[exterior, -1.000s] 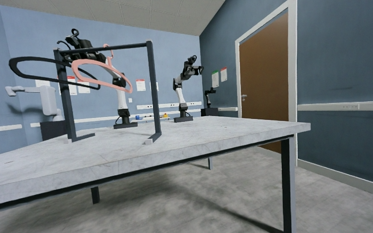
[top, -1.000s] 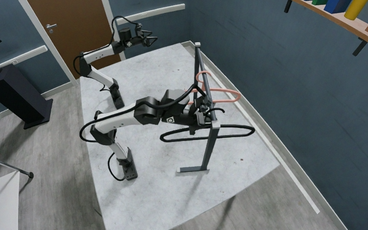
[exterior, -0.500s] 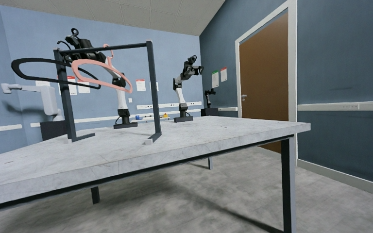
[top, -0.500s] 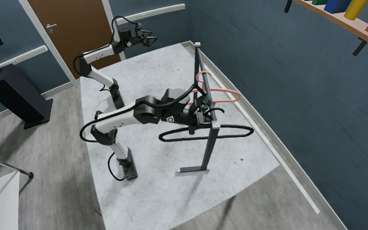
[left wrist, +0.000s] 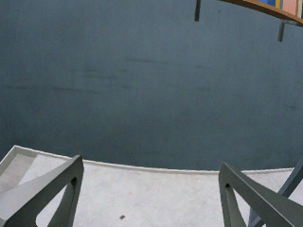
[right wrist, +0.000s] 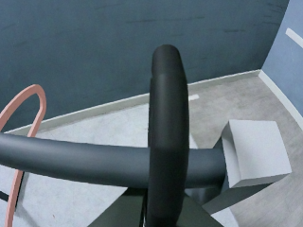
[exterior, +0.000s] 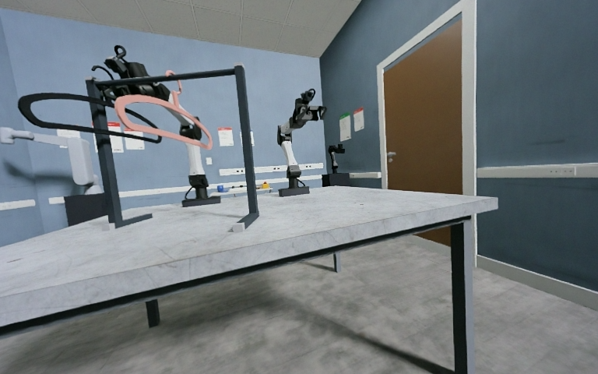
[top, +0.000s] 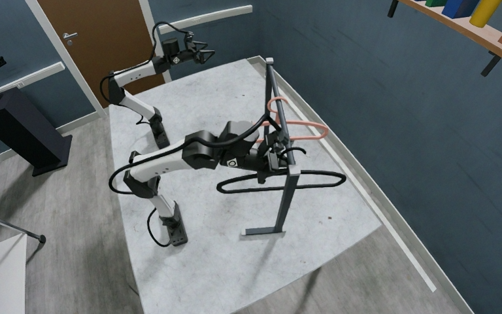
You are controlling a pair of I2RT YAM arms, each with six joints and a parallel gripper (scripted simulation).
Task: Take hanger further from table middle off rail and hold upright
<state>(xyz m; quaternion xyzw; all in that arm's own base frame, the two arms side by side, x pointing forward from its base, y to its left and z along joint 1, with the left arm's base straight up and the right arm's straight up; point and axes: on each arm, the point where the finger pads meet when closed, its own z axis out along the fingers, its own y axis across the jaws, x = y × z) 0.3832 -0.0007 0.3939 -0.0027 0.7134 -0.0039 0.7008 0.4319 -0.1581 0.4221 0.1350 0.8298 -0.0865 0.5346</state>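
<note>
The black hanger is 10 mm behind my right hand and 20 mm below it. From my right hand the other things lie so: pink hanger (60 mm ahead, 220 mm to the left, 60 mm below); rack (50 mm ahead, 200 mm to the left, 200 mm below).
</note>
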